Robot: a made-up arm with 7 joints. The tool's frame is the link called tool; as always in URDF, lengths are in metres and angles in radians.
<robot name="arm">
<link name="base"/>
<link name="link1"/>
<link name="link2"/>
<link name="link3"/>
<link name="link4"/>
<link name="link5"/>
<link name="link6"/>
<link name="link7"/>
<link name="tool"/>
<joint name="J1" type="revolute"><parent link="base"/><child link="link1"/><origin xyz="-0.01 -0.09 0.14" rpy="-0.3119 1.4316 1.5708"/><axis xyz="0 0 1"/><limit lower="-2.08" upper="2.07"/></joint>
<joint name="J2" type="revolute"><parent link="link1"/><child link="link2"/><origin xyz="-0.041 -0.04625 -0.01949" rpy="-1.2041 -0.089 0.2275"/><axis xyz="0 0 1"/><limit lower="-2.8" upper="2.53"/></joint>
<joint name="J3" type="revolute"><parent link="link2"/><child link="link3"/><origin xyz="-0.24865 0.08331 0.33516" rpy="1.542 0.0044 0.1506"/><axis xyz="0 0 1"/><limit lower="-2.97" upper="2.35"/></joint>
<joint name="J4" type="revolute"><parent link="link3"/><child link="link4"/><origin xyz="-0.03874 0.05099 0.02" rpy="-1.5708 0 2.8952"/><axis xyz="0 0 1"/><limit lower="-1.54" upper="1.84"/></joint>
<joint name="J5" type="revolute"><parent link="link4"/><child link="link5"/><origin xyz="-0.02 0 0.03" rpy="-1.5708 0 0"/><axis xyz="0 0 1"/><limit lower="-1.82" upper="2.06"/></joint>
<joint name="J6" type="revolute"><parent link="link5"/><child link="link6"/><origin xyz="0.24 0.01 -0.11" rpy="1.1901 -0.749 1.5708"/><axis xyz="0 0 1"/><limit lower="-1.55" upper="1.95"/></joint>
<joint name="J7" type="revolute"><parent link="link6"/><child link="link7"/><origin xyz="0.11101 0.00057 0.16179" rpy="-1.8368 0.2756 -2.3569"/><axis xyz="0 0 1"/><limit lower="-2.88" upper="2.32"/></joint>
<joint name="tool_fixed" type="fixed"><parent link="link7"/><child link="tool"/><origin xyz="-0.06 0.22 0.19" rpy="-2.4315 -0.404 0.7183"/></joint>
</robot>
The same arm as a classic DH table. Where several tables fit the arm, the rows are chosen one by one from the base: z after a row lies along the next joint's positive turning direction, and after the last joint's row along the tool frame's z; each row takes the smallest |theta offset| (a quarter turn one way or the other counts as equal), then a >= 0, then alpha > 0; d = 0 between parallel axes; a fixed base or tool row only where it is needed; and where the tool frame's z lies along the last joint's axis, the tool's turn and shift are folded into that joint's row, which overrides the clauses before.
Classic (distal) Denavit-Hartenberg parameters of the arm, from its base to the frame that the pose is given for. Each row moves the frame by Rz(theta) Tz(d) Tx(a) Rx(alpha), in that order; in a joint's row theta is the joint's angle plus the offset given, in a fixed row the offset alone. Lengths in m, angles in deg.
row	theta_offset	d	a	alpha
base (fixed)	18.04	0.151	-0.0374	-82.41
J1	-77.47	-0.0897	0.0516	69.07
J2	3.18	0.3021	0.2333	-88.35
J3	-14.37	-0.0998	0.05	-90
J4	0	-0.01	-0.02	-90
J5	74.75	-0.1747	0.0728	74.21
J6	-85.76	0.4216	-0.073	-104.65
J7	32.92	0.4982	0.0053	-134.21
tool (fixed)	-33.26	0.3181	0	0
Joint limits (deg, base to tool): -119.18..118.6 -160.43..144.96 -170.17..134.65 -88.24..105.42 -104.28..118.03 -88.81..111.73 -165.01..132.93

